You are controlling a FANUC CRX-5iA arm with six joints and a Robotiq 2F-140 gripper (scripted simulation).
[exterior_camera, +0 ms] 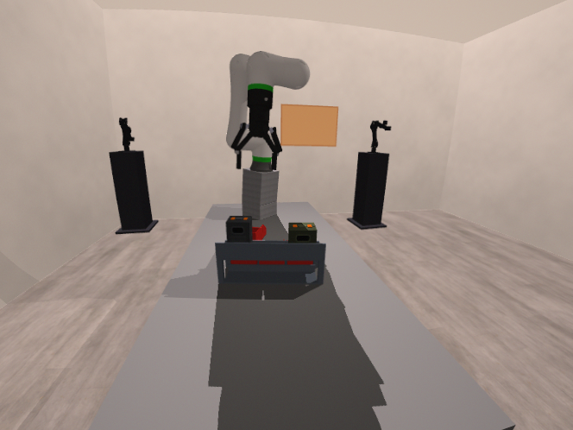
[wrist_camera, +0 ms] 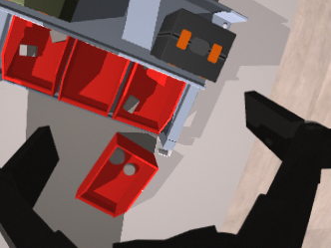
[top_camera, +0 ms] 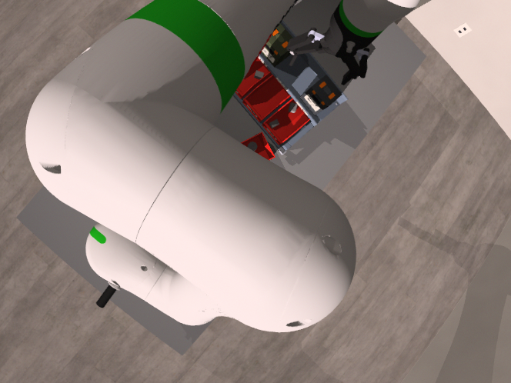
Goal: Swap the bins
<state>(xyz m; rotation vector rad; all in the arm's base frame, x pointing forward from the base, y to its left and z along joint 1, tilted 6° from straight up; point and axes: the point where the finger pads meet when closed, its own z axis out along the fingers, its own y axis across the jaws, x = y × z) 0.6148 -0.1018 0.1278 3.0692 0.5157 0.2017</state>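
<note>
My hand is 190 mm past the grey disc and 390 mm above it. The rest, counted from my hand: grey shelf: 30 mm ahead, 50 mm to the left, 330 mm below; grey part: 50 mm ahead, 140 mm to the left, 380 mm below.
</note>
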